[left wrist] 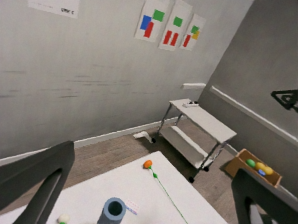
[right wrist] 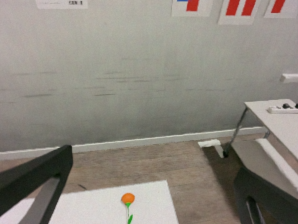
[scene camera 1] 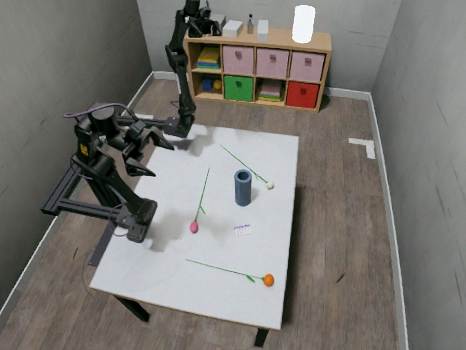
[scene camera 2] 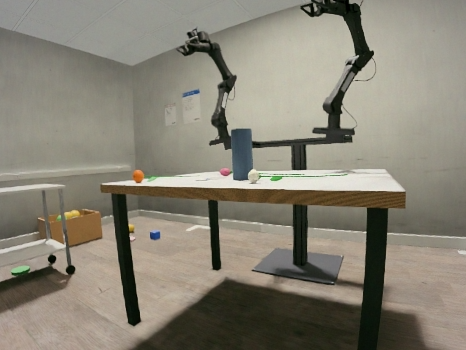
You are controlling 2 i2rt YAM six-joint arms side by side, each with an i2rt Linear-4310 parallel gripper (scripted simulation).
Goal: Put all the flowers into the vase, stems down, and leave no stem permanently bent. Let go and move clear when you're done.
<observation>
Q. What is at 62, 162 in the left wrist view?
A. My left gripper.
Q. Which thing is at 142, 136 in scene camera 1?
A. My right gripper.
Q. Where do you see a blue vase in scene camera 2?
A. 241, 139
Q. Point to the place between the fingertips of my right gripper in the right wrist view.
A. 155, 164
</observation>
